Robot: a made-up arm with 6 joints.
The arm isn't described. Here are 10 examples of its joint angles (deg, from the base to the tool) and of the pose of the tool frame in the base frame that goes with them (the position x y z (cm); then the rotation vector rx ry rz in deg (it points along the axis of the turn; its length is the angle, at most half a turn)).
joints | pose
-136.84 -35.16 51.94 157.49 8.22 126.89 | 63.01 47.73 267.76 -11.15 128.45 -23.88
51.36 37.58 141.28 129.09 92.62 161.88 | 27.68 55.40 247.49 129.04 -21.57 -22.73
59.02 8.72 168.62 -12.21 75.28 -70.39 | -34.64 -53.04 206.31 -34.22 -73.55 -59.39
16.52 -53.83 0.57 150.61 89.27 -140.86 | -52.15 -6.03 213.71 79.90 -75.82 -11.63
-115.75 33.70 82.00 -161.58 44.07 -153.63 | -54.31 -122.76 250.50 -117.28 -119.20 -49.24
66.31 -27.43 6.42 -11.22 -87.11 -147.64 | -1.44 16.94 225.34 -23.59 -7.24 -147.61
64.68 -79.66 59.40 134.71 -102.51 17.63 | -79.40 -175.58 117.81 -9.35 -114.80 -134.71
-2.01 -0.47 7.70 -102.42 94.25 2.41 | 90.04 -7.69 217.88 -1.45 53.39 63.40
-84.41 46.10 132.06 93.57 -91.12 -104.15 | -0.51 -94.42 235.97 26.37 48.98 -20.31
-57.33 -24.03 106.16 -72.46 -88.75 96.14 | -36.99 94.74 243.58 5.16 -109.53 100.45
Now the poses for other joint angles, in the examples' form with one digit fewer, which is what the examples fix.
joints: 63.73 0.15 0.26 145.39 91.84 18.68
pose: 29.0 89.1 205.4 -87.6 -27.0 -131.8
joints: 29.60 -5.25 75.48 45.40 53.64 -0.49
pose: -9.4 1.0 291.4 -63.4 70.2 -46.4
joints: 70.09 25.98 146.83 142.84 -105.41 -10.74
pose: 3.4 4.0 233.2 19.5 105.1 126.5
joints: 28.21 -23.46 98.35 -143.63 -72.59 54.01
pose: -102.8 -35.0 243.3 -142.8 -29.2 -78.7
